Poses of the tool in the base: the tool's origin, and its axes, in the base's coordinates. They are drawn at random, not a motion.
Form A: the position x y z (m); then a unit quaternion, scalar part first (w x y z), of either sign.
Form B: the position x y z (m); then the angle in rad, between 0 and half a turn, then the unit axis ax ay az. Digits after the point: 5 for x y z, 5 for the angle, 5 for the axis.
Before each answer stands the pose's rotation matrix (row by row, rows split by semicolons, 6 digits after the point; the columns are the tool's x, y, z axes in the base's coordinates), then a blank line. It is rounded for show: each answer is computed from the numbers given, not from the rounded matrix.
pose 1, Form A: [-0.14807 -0.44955 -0.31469 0.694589 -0.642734 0.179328 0.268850]
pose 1, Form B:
0.791122 -0.604001 -0.096480; 0.142960 0.029225 0.989297; -0.594717 -0.796447 0.109469

[-0.14807 -0.44955 -0.31469 1.60590 -0.89342 0.24927 0.37371]
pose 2, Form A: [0.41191 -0.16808 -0.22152 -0.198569 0.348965 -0.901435 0.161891]
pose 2, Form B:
-0.677588 -0.564845 0.470983; -0.693432 0.704029 -0.153281; -0.245006 -0.430456 -0.868723

[0.41191 -0.16808 -0.22152 2.74180 -0.35606 0.91975 -0.16518]
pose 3, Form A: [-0.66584 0.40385 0.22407 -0.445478 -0.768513 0.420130 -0.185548]
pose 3, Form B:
0.578126 -0.811066 -0.089125; -0.480436 -0.250080 -0.840620; 0.659509 0.528803 -0.534243

[-0.66584 0.40385 0.22407 2.21818 0.85839 -0.46927 0.20725]
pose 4, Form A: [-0.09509 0.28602 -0.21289 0.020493 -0.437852 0.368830 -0.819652]
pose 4, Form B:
-0.615731 -0.289392 0.732890; -0.356580 -0.727089 -0.586679; 0.702656 -0.622571 0.344500

[-0.09509 0.28602 -0.21289 3.10060 -0.43794 0.36891 -0.81982]
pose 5, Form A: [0.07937 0.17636 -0.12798 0.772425 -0.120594 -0.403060 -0.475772]
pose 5, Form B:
0.222367 0.832210 -0.507917; -0.637783 0.518196 0.569829; 0.737418 0.197230 0.645999

[0.07937 0.17636 -0.12798 1.37629 -0.18988 -0.63463 -0.74912]
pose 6, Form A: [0.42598 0.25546 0.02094 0.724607 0.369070 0.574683 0.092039]
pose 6, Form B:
0.322536 0.290812 0.900777; 0.557581 0.710632 -0.429075; -0.764901 0.640648 0.067053

[0.42598 0.25546 0.02094 1.52066 0.53553 0.83389 0.13355]
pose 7, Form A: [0.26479 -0.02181 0.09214 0.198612 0.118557 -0.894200 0.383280]
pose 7, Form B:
-0.892995 -0.364275 -0.264317; -0.059779 0.678081 -0.732552; 0.446079 -0.638364 -0.627299

[0.26479 -0.02181 0.09214 2.74171 0.12097 -0.91238 0.39107]
